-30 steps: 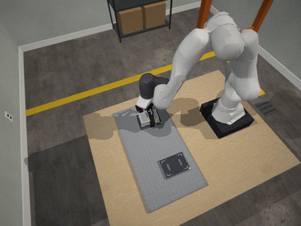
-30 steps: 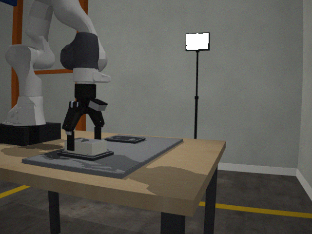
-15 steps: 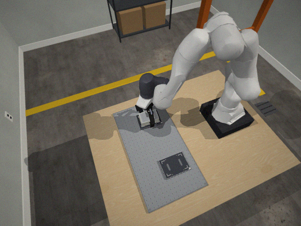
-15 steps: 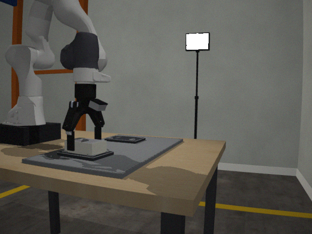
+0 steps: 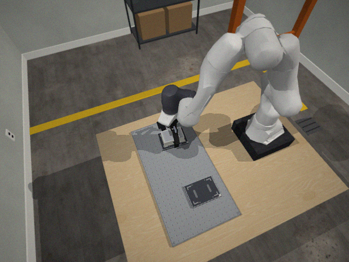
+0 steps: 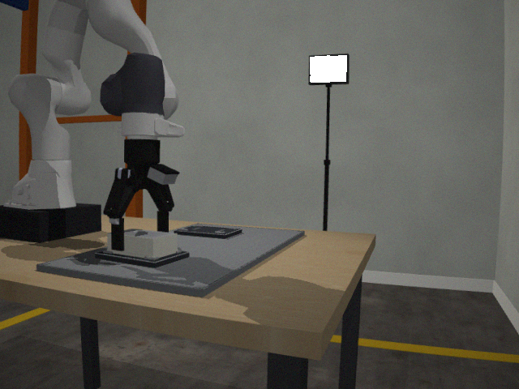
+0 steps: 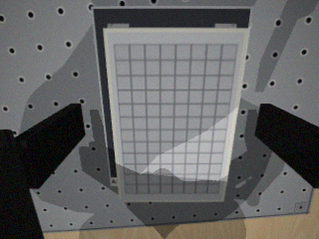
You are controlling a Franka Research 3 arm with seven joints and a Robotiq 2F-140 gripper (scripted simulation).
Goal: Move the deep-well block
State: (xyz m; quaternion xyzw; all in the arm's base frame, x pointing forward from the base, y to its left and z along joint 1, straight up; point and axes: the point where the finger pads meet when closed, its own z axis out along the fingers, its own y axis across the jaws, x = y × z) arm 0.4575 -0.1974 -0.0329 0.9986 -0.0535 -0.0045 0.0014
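My gripper is now 1 cm above the white 96-well deep-well block. From my hand the other things lie so: A1 mark (42 cm to the left, 9 cm behind, 3 cm below); plate nest N2 (36 cm to the left, 3 cm below, 1 cm behind); plate nest N1 (3 cm below).
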